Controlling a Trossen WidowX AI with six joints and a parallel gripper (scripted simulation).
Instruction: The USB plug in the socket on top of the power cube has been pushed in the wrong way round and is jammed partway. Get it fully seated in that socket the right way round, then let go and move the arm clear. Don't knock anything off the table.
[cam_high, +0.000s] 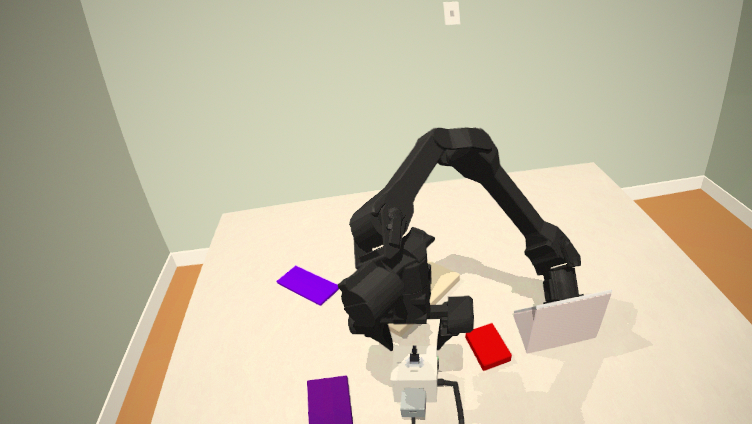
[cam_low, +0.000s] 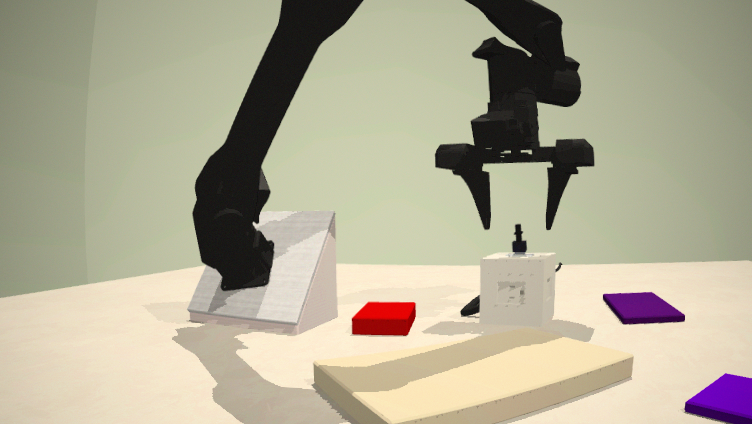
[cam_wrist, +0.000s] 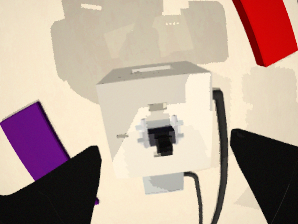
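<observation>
Right now the USB plug is 10 mm below my gripper tip. The rest, counted from my gripper tip: socket 10 mm to the left, 40 mm below; then cream board 40 mm behind, 240 mm to the right, 100 mm below; then red block 150 mm behind, 30 mm to the right, 100 mm below.
</observation>
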